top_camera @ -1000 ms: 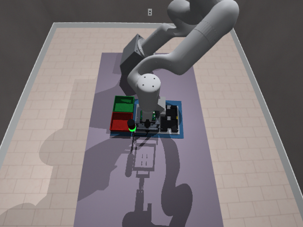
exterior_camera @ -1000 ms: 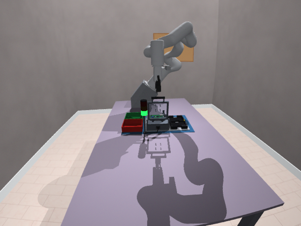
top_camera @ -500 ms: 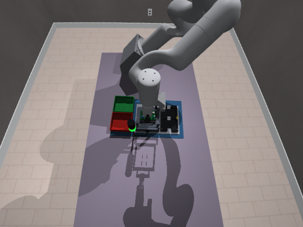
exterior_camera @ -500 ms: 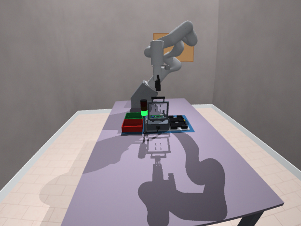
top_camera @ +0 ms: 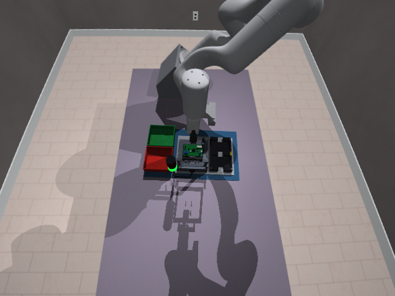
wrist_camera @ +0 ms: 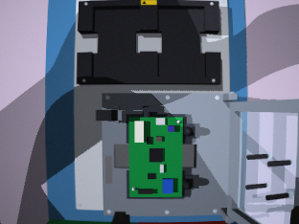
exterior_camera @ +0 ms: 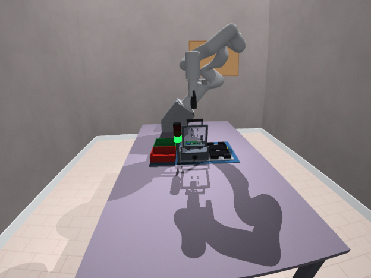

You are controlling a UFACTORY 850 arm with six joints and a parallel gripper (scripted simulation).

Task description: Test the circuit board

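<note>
Right now the green circuit board is 2 cm behind my hand and 26 cm below it. Also, from my hand: clear lid (9 cm ahead, 15 cm below); red bin (3 cm ahead, 20 cm to the right, 32 cm below); tester nest (2 cm behind, 1 cm to the left, 26 cm below).
</note>
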